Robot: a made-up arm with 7 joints. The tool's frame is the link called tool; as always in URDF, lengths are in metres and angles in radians.
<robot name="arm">
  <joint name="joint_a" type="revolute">
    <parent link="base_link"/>
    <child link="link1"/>
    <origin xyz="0 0 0.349" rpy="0 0 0"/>
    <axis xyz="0 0 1"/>
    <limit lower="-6.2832" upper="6.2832" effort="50" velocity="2.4"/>
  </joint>
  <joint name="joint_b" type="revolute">
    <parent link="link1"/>
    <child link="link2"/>
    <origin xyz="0 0 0" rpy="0 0 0"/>
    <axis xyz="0 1 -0.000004"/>
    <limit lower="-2.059" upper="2.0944" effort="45" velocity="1.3"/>
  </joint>
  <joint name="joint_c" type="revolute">
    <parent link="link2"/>
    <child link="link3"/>
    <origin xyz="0 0 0.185" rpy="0 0 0"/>
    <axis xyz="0 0 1"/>
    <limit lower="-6.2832" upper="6.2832" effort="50" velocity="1.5"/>
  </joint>
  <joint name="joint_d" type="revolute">
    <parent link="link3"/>
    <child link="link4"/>
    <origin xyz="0.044 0 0" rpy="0 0 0"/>
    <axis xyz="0 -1 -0.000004"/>
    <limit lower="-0.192" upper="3.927" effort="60" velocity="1.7"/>
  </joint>
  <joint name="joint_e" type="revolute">
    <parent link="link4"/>
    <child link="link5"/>
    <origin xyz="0.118 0 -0.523" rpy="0 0 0"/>
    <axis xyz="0 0.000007 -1"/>
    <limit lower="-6.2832" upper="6.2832" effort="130" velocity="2.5"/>
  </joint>
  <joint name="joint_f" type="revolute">
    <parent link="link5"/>
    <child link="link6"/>
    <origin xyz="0 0 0" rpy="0 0 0"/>
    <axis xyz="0 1 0.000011"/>
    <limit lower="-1.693" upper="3.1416" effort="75" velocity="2.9"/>
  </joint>
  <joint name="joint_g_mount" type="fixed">
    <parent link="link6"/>
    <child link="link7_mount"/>
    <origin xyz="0.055 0 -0.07" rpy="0 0 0"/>
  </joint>
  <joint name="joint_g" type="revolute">
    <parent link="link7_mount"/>
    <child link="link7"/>
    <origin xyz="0.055 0 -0.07" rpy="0 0 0"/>
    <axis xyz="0 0.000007 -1"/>
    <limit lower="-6.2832" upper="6.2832" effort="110" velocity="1.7"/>
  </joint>
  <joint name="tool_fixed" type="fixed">
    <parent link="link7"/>
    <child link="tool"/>
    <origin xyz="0 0 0" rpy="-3.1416 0 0"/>
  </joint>
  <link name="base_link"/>
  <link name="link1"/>
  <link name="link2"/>
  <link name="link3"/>
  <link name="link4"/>
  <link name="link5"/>
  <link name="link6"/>
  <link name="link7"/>
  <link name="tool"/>
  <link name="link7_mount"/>
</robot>
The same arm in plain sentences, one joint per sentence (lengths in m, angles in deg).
The arm has seven revolute joints in a row. What follows holds with every joint at zero, and every direction is one of the base frame's. Joint 1 lies 0.3490 m along +z from the base frame's origin and turns about +z, from -360.00 to 360.00 deg. Joint 2 lies at the same point as joint 1 and turns about +y, from -117.97 to 120.00 deg. Joint 3 lies 0.1850 m along +z from joint 2 and turns about +z, from -360.00 to 360.00 deg. Joint 4 lies 0.0440 m along +x from joint 3 and turns about -y, from -11.00 to 225.00 deg. Joint 5 lies 0.1180 m along +x and 0.5230 m along -z from joint 4 and turns about -z, from -360.00 to 360.00 deg. Joint 6 lies at the same point as joint 5 and turns about +y, from -97.00 to 180.00 deg. Joint 7 lies 0.1100 m along +x and 0.1400 m along -z from joint 6 and turns about -z, from -360.00 to 360.00 deg. The tool frame, which is the frame that the pose is given for, lies at the same point as joint 7; its axes are the base frame's turned by roll 180.00, pitch 0.00 and yaw 0.00 deg (as in URDF: about the fixed x, then y, then z).
